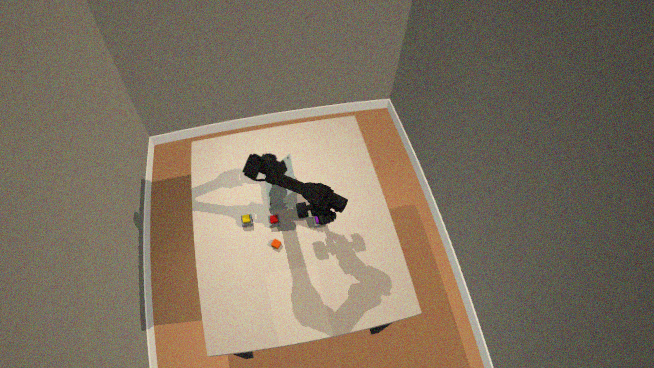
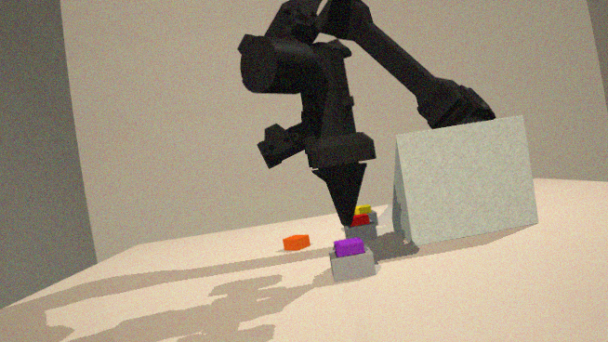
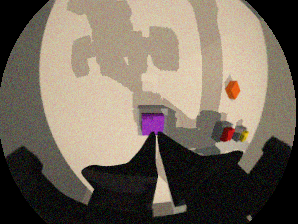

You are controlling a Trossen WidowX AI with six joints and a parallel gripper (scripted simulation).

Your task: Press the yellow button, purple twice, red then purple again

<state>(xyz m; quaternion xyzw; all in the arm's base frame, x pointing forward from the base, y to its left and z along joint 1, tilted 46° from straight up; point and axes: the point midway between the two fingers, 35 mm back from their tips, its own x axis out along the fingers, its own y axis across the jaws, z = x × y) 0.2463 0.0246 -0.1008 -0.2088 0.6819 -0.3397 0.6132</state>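
Now: gripper tip 3 cm above the purple button. The rest, counted from my gripper tip: orange block (21 cm to the right, 5 cm below, 4 cm ahead); yellow button (30 cm to the right, 10 cm behind, 3 cm below); red button (19 cm to the right, 6 cm behind, 3 cm below).
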